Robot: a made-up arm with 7 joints. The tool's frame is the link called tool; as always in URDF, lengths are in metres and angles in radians. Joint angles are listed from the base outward. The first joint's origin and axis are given. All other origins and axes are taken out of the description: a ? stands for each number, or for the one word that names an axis. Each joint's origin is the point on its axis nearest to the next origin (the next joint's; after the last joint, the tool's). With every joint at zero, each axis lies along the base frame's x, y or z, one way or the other. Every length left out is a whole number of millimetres.
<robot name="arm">
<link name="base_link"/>
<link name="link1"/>
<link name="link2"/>
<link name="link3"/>
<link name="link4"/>
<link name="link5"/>
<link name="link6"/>
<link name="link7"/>
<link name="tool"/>
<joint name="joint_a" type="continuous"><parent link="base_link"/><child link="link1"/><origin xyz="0.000 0.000 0.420"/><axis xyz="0 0 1"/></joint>
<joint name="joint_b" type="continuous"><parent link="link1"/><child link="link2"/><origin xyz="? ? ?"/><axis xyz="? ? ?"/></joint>
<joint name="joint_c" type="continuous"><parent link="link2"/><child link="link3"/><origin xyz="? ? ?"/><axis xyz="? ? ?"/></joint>
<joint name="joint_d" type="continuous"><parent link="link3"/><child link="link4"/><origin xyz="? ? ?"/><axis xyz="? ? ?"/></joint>
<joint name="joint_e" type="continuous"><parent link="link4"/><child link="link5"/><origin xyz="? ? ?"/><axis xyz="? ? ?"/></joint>
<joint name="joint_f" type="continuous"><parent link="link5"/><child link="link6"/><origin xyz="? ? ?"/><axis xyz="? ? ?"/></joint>
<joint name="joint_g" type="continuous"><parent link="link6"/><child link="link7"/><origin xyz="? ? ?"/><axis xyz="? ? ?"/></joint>
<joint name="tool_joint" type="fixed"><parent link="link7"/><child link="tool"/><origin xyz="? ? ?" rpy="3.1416 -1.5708 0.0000"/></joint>
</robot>
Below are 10 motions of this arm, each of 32 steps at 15 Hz.
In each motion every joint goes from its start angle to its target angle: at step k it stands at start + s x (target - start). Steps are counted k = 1, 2, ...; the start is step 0. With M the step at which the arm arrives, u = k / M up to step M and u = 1 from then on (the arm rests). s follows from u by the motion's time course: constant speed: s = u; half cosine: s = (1 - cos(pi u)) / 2; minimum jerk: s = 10 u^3 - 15 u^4 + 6 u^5.
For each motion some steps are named. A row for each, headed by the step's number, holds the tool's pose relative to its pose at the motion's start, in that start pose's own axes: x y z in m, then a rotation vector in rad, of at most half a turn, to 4 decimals.
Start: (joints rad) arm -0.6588 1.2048 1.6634 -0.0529 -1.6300 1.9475 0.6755
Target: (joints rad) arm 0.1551 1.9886 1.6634 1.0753 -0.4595 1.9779 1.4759
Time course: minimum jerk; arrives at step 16
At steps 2, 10, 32:
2: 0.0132 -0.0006 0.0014 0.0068 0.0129 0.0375
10: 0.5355 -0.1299 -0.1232 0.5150 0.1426 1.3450
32: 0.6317 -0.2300 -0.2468 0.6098 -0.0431 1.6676

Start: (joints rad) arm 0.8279 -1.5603 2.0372 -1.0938 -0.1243 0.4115 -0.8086
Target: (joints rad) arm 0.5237 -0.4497 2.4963 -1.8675 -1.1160 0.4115 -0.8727
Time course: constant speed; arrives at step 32
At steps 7, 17, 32:
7: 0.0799 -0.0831 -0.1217 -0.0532 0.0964 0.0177
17: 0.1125 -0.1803 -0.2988 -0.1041 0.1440 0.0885
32: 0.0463 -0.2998 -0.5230 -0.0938 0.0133 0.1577

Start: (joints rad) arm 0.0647 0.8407 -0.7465 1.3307 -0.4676 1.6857 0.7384
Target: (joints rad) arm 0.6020 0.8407 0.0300 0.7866 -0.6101 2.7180 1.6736
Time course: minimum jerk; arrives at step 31
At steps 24, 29, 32:
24: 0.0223 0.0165 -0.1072 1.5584 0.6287 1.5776
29: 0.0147 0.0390 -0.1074 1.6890 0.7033 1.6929
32: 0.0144 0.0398 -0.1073 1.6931 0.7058 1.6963

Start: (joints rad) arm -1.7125 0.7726 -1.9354 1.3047 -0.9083 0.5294 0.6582
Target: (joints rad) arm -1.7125 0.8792 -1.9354 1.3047 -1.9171 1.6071 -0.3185
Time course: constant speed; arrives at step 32
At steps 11, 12, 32:
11: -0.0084 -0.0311 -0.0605 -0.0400 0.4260 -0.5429
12: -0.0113 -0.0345 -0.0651 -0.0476 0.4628 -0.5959
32: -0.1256 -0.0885 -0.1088 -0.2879 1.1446 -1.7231

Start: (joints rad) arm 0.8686 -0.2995 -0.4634 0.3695 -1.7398 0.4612 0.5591
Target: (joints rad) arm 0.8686 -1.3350 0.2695 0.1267 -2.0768 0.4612 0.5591
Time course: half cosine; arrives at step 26
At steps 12, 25, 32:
12: -0.0739 -0.3716 -0.3119 0.3438 0.1380 -0.1884
25: -0.3844 -0.7001 -0.6736 0.7441 0.1323 -0.4757
32: -0.3871 -0.7017 -0.6758 0.7464 0.1316 -0.4779

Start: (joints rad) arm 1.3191 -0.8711 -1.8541 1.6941 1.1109 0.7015 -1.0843
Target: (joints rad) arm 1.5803 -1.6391 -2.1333 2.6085 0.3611 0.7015 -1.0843
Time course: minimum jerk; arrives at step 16
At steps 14, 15, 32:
14: -0.2846 -0.2268 -0.1506 -0.6351 -1.0570 -0.2606
15: -0.2893 -0.2295 -0.1535 -0.6428 -1.0686 -0.2600
32: -0.2901 -0.2299 -0.1539 -0.6440 -1.0705 -0.2598

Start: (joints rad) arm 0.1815 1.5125 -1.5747 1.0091 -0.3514 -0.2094 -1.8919
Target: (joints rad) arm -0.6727 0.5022 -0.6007 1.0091 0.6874 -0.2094 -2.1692
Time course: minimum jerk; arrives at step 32
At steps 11, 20, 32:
11: 0.3104 -0.0651 -0.2076 -0.2380 -0.0136 -0.3239
20: 1.0086 -0.2255 -0.1775 -0.2641 -0.1007 -1.0158
32: 1.2425 -0.2186 0.0747 -0.0381 -0.0660 -1.2373

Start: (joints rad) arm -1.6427 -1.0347 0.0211 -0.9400 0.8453 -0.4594 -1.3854
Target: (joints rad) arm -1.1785 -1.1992 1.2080 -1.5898 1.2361 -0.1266 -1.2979
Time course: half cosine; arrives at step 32
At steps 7, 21, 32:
7: 0.0031 -0.0151 -0.0343 -0.1193 0.1941 -0.0343
21: -0.2266 -0.2121 -0.0925 -0.8265 1.1523 0.0722
32: -0.3597 -0.3532 0.0087 -1.1486 1.4504 0.2668

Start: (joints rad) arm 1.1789 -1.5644 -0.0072 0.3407 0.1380 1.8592 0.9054
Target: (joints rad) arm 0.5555 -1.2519 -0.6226 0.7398 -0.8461 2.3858 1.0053
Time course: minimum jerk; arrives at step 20
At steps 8, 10, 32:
8: 0.2037 0.0165 -0.0573 0.0263 0.1477 -0.4569
10: 0.3094 0.0375 -0.1072 0.0044 0.1746 -0.7132
32: 0.5722 0.1293 -0.3210 -0.2184 -0.0001 -1.2864

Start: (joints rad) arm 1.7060 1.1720 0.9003 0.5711 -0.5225 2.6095 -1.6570
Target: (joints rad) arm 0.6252 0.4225 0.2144 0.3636 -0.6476 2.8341 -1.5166
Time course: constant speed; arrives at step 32
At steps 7, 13, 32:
7: 0.1071 -0.1794 -0.1288 0.1827 0.2465 -0.0839
13: 0.1711 -0.2959 -0.2710 0.3254 0.4930 -0.1510
32: 0.1455 -0.4395 -0.7427 0.7223 1.4271 -0.2838

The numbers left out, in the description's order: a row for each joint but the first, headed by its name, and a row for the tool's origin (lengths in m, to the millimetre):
joint_b: xyz 0.000 -0.090 0.000, axis 0 -1 0
joint_c: xyz 0.000 0.000 0.580, axis 0 0 1
joint_d: xyz 0.030 0.080 0.000, axis 0 1 0
joint_e: xyz -0.030 0.000 0.530, axis 0 0 1
joint_f: xyz 0.000 -0.140 0.000, axis 0 -1 0
joint_g: xyz 0.020 0.000 0.150, axis 1 0 0
tool: xyz 0.000 0.000 0.000

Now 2 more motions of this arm.
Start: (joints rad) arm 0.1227 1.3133 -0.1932 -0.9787 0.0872 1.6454 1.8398
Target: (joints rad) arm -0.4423 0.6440 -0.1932 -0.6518 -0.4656 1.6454 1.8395
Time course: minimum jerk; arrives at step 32
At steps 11, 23, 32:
11: -0.1002 0.1747 -0.0419 -0.2252 -0.0596 -0.0209
23: -0.4481 0.5439 -0.3773 -0.8097 -0.4696 -0.1724
32: -0.5155 0.5895 -0.4918 -0.9171 -0.6018 -0.2214

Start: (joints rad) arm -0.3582 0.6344 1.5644 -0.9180 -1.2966 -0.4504 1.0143
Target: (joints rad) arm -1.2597 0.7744 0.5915 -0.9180 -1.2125 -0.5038 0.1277
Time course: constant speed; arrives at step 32
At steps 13, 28, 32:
13: -0.4865 0.0713 -0.2078 0.0752 0.6636 -0.5506
28: -1.0662 0.3480 -0.0690 -0.0503 1.4730 -1.1280
32: -1.1809 0.4502 0.0321 -0.1209 1.6991 -1.2526

